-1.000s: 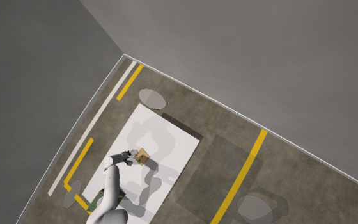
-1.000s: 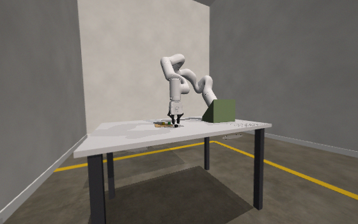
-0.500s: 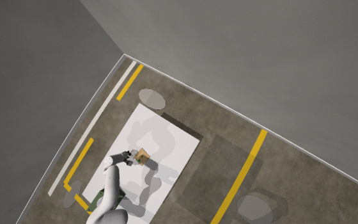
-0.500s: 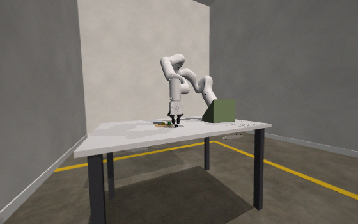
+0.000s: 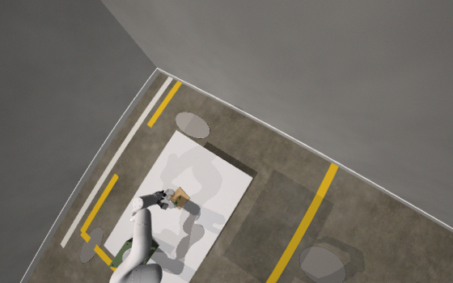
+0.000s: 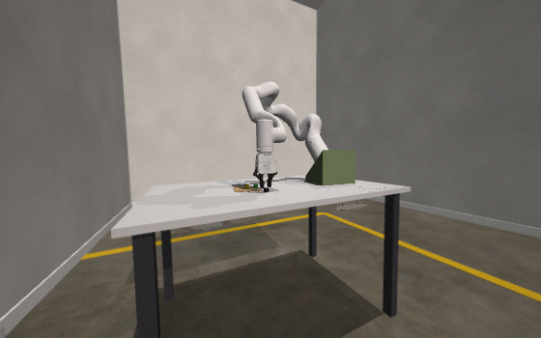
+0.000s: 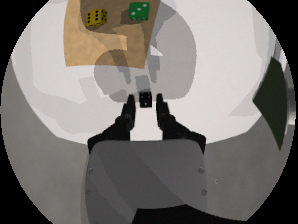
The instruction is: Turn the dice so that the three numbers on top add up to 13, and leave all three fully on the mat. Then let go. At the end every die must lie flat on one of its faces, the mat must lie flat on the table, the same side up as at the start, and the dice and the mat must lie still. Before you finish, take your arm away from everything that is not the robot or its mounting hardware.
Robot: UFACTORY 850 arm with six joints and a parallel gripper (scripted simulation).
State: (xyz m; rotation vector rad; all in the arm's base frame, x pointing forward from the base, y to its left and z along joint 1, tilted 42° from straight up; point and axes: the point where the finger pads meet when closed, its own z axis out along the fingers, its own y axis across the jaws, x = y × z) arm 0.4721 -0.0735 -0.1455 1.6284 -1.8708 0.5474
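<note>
The black die lies 30 mm below my hand and 10 mm to the left of it. Also, from my hand: green die (120 mm to the right, 30 mm below, 10 mm behind); then yellow die (130 mm to the right, 40 mm ahead, 30 mm below); then tan mat (130 mm to the right, 40 mm below, 40 mm ahead).
</note>
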